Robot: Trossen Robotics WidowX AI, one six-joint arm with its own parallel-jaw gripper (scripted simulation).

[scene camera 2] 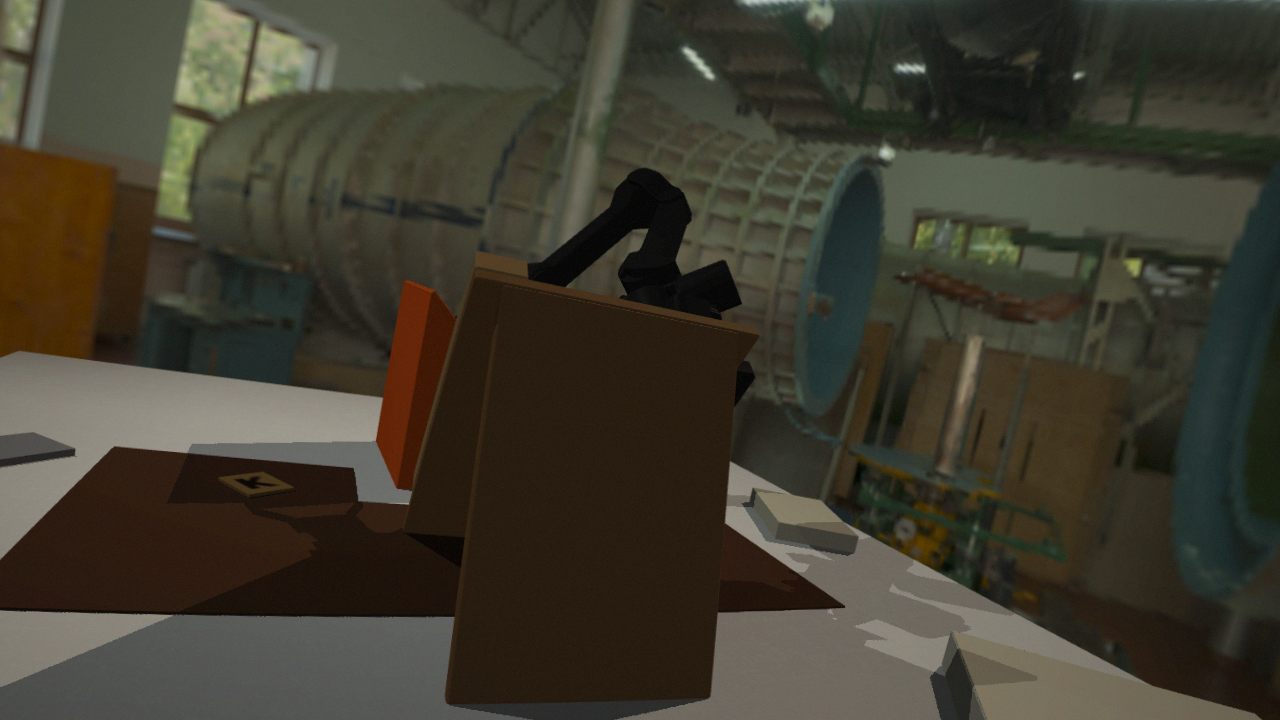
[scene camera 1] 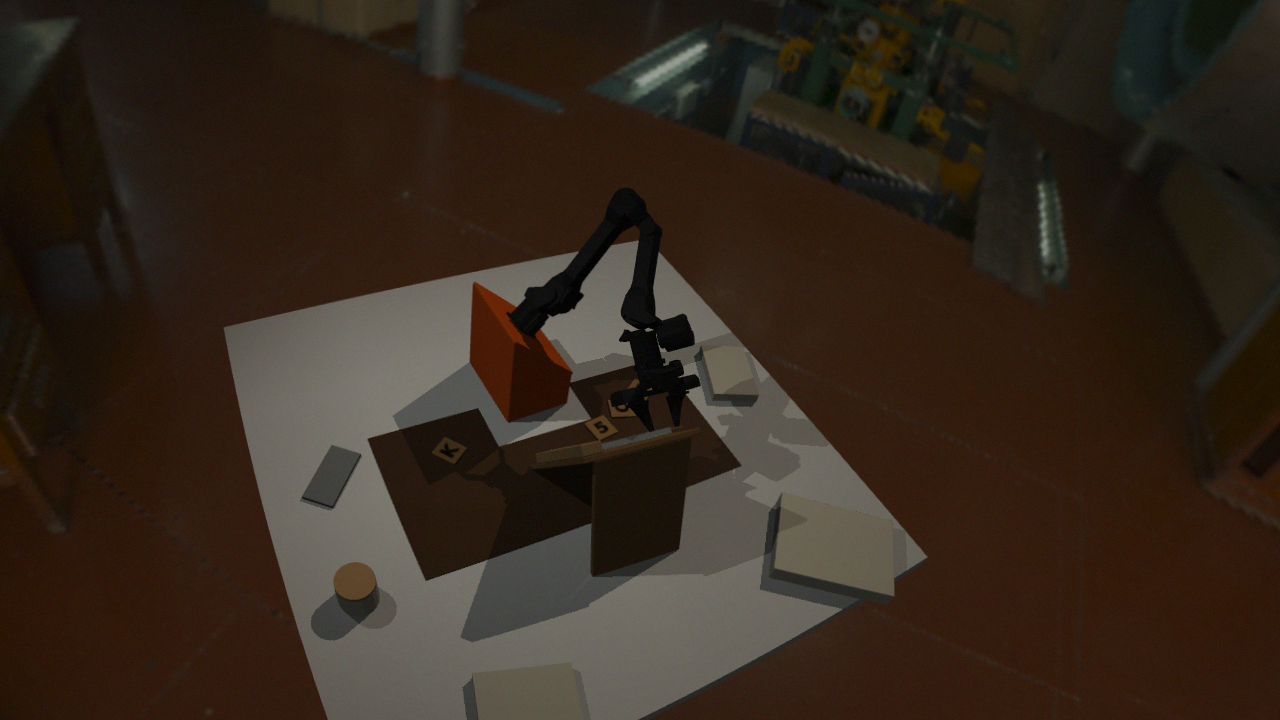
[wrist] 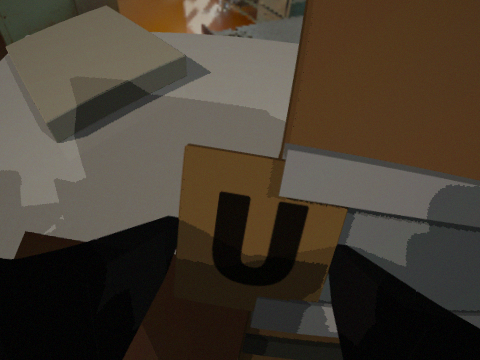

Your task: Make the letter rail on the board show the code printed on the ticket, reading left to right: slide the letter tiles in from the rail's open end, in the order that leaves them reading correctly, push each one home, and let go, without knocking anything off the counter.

same spot on brown board: (scene camera 1: 639,482) = (scene camera 2: 610,404)
